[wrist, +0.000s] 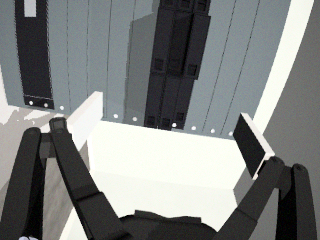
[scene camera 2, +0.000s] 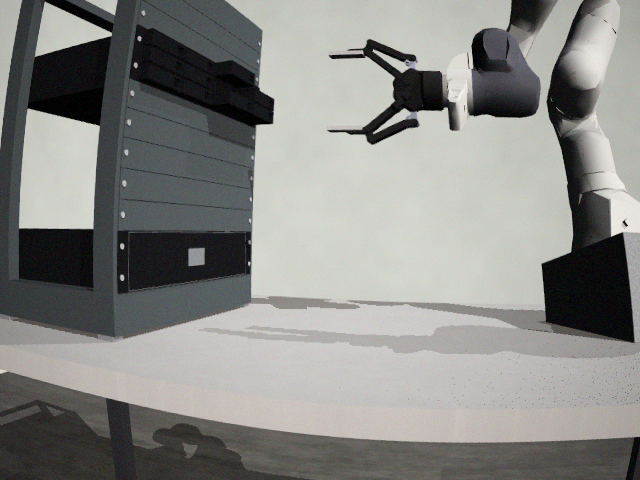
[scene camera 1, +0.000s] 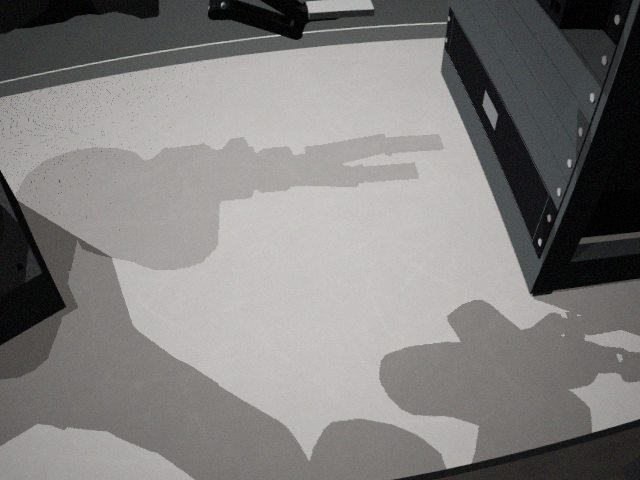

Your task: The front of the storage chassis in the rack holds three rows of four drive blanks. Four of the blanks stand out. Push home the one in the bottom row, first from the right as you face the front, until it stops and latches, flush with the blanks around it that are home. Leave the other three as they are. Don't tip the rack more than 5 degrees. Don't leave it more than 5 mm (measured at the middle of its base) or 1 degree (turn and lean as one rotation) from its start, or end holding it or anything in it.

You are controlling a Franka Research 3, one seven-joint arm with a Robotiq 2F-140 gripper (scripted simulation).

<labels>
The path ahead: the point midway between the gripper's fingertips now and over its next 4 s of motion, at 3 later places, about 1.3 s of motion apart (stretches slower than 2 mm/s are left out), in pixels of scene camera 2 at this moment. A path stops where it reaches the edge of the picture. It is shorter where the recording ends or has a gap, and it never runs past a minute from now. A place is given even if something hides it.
The gripper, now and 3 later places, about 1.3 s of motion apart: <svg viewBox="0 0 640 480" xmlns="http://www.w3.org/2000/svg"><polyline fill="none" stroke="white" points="329,91 288,93 274,94 267,113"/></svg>
</labels>
